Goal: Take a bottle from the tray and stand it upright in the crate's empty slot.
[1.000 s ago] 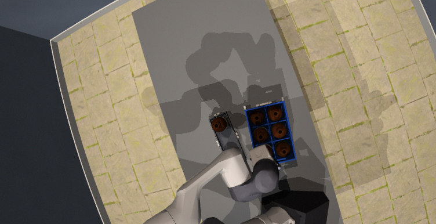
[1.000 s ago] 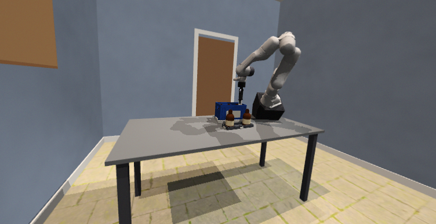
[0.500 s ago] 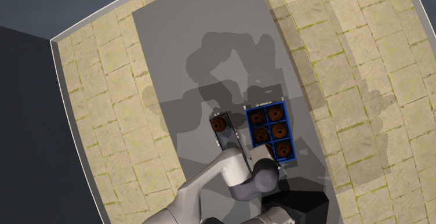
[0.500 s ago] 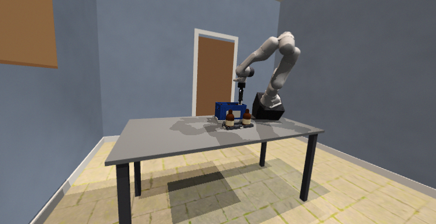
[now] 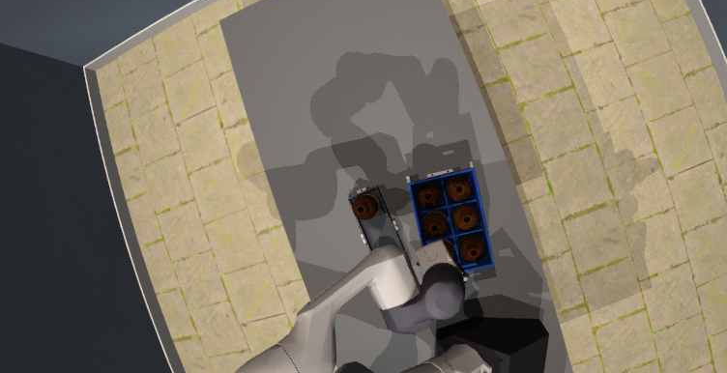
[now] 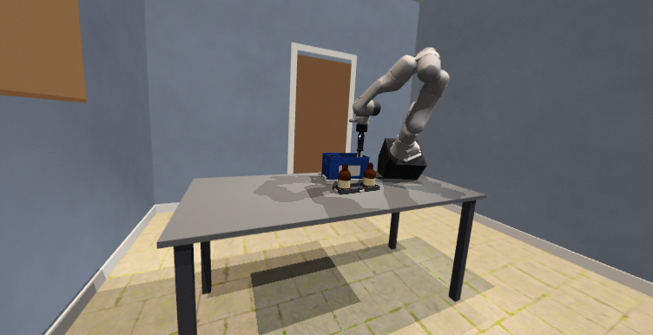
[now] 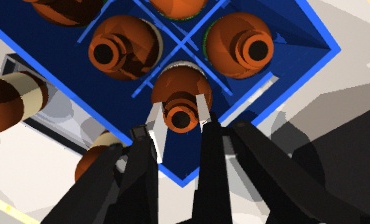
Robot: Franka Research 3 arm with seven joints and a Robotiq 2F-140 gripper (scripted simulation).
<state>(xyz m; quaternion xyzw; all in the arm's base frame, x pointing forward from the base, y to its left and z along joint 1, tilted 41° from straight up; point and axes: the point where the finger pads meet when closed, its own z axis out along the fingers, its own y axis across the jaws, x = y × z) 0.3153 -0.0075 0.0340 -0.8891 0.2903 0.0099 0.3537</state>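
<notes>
My gripper is now 90 mm above the brown bottle. The rest, counted from my hand: dark tray: 80 mm ahead, 180 mm to the left, 160 mm below; then blue crate: 90 mm ahead, 40 mm to the right, 90 mm below.
</notes>
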